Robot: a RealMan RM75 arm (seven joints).
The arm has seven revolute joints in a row. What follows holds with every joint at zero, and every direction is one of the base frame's.
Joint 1 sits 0.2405 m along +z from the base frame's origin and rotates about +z.
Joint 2 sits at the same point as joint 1 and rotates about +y.
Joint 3 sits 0.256 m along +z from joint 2 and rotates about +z.
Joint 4 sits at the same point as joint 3 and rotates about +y.
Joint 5 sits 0.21 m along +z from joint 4 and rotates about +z.
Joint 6 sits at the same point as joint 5 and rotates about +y.
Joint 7 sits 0.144 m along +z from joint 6 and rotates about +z.
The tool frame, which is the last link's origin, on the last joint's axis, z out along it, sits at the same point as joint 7; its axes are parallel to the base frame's.
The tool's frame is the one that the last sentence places.
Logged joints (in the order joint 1, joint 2, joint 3, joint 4, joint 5, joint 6, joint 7), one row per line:
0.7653, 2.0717, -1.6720, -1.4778, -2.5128, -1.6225, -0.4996
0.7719, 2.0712, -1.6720, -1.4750, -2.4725, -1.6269, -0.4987
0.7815, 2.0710, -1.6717, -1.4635, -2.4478, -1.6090, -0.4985
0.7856, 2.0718, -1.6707, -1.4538, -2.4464, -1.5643, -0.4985
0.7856, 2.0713, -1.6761, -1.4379, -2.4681, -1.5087, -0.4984
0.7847, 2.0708, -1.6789, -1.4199, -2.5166, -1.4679, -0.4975
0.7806, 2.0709, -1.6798, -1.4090, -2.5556, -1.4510, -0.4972
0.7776, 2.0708, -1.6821, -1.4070, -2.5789, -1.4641, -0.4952
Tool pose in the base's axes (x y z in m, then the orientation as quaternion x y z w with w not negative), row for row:
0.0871, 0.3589, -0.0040, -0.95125, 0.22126, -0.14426, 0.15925
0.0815, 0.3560, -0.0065, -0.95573, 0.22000, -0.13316, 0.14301
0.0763, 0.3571, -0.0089, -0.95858, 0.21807, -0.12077, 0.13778
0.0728, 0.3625, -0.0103, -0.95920, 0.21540, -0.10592, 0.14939
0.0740, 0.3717, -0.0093, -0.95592, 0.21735, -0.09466, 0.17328
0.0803, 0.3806, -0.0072, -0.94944, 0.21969, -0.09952, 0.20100
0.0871, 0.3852, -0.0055, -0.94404, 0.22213, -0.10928, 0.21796
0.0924, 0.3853, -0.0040, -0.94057, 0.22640, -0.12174, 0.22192
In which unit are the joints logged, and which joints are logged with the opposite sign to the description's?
The joints are logged in radians. Opposite sign: joint 3, joint 4, joint 6.
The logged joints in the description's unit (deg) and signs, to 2 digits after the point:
43.85, 118.70, 95.80, 84.67, -143.97, 92.96, -28.62
44.23, 118.67, 95.80, 84.51, -141.66, 93.21, -28.57
44.78, 118.66, 95.78, 83.85, -140.25, 92.19, -28.56
45.01, 118.71, 95.72, 83.30, -140.17, 89.63, -28.56
45.01, 118.68, 96.03, 82.39, -141.41, 86.44, -28.56
44.96, 118.65, 96.19, 81.35, -144.19, 84.10, -28.50
44.73, 118.65, 96.25, 80.73, -146.43, 83.14, -28.49
44.55, 118.65, 96.38, 80.62, -147.76, 83.89, -28.37

